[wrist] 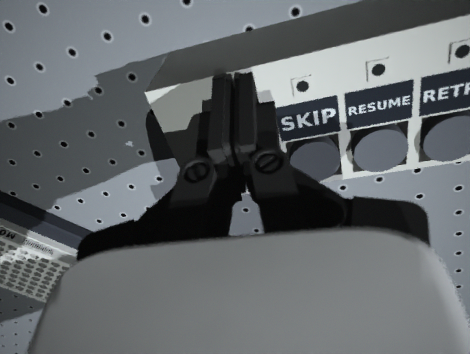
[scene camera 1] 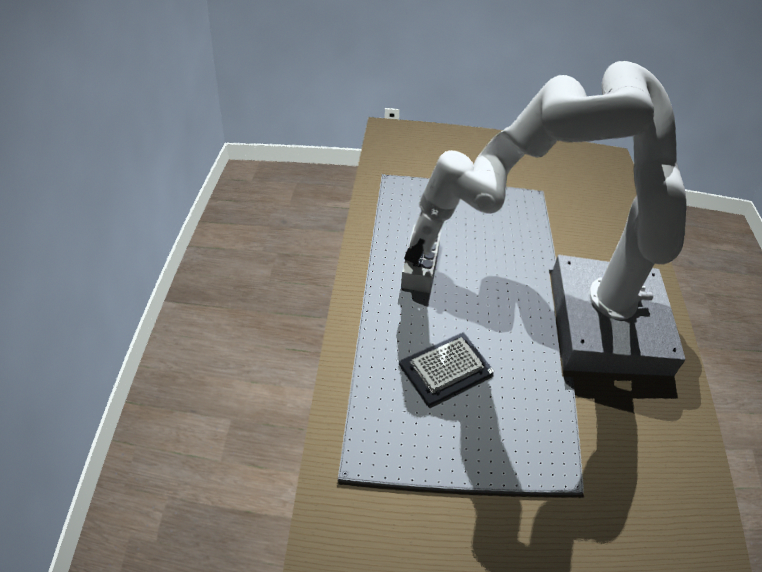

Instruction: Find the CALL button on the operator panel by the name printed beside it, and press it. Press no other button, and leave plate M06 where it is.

Scene:
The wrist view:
gripper: 240, 102
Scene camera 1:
gripper: 410, 259
plate M06: 446, 365
dark plate holder: 430, 399

